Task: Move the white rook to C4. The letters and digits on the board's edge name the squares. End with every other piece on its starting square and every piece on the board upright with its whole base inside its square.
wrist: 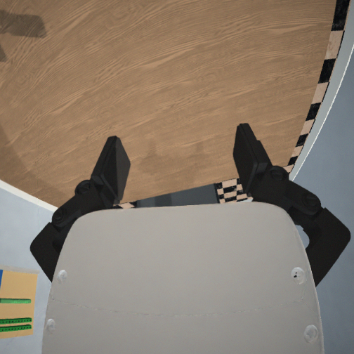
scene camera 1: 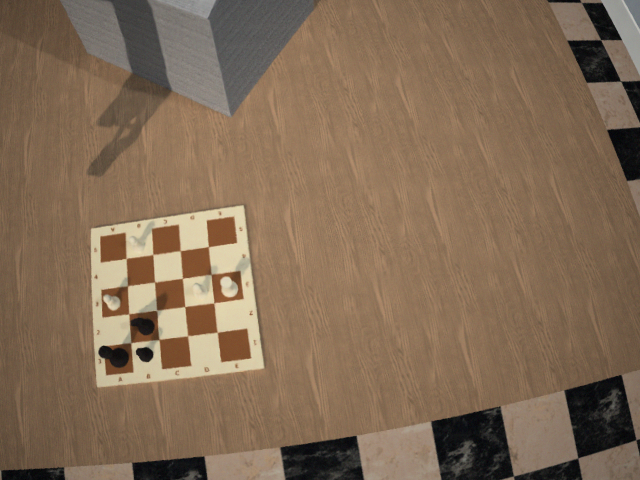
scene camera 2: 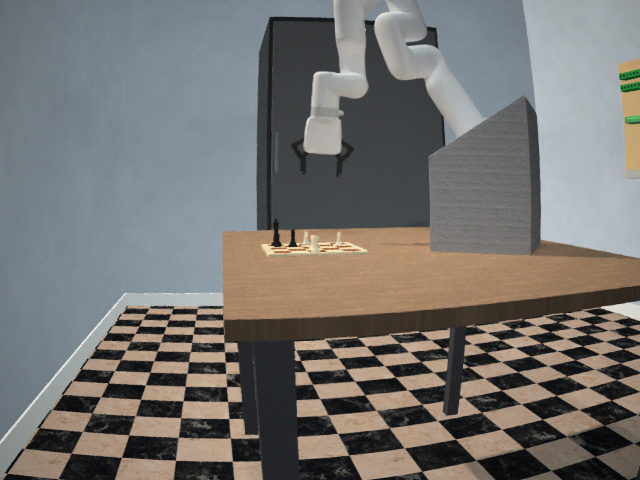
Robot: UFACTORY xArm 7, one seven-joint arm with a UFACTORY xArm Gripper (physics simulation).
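Places are measured from the arm's base along level axes (x ahead, y left, z up), in centimetres.
Pixels of known places: gripper, between the fingertips: (scene camera 2: 320, 175); arm's base, origin of its link: (scene camera 2: 478, 140).
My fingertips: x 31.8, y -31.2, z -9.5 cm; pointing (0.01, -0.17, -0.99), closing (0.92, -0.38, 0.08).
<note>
For each thing: its middle in the pictures, then the offset to it from my fingertips. "spot": a spot on its surface instead.
- white rook, middle of its body: (scene camera 1: 228, 285) (scene camera 2: 315, 243) dx +12.4, dy +28.6, dz -15.5 cm
- board, middle of its body: (scene camera 1: 170, 295) (scene camera 2: 311, 248) dx +10.5, dy +21.0, dz -17.5 cm
- Square C4, a spot on its surface: (scene camera 1: 168, 266) spot: dx +6.7, dy +21.8, dz -17.2 cm
- D3, middle of its body: (scene camera 1: 198, 289) dx +11.6, dy +24.9, dz -15.6 cm
- A3, middle of its body: (scene camera 1: 109, 300) dx +9.2, dy +13.3, dz -15.6 cm
- B5, middle of its body: (scene camera 1: 135, 242) dx +2.6, dy +18.5, dz -15.6 cm
- B1, middle of its body: (scene camera 1: 142, 353) dx +17.1, dy +15.7, dz -15.6 cm
- B2, middle of its body: (scene camera 1: 141, 324) (scene camera 2: 292, 238) dx +13.6, dy +16.7, dz -15.2 cm
The white rook (scene camera 1: 228, 286) (scene camera 2: 314, 243) stands upright on E3 of the board (scene camera 1: 192, 370) (scene camera 2: 342, 252). Square C4 (scene camera 1: 168, 266) is light and bears no piece. My gripper (scene camera 2: 320, 174) (wrist: 178, 143) is open and empty, high above the table; its fingers point down. It does not show in scene camera 1, where its shadow falls on the table beyond the board's row 5 edge. The board and rook do not show in the wrist view.
White pieces stand on D3 (scene camera 1: 199, 289), A3 (scene camera 1: 111, 301) and B5 (scene camera 1: 135, 241). A tall black king (scene camera 1: 117, 356) (scene camera 2: 276, 235) stands on A1, with black pieces on B1 (scene camera 1: 144, 353) and B2 (scene camera 1: 144, 326). A grey block (scene camera 1: 248, 46) (scene camera 2: 480, 201) stands under the arm's base.
</note>
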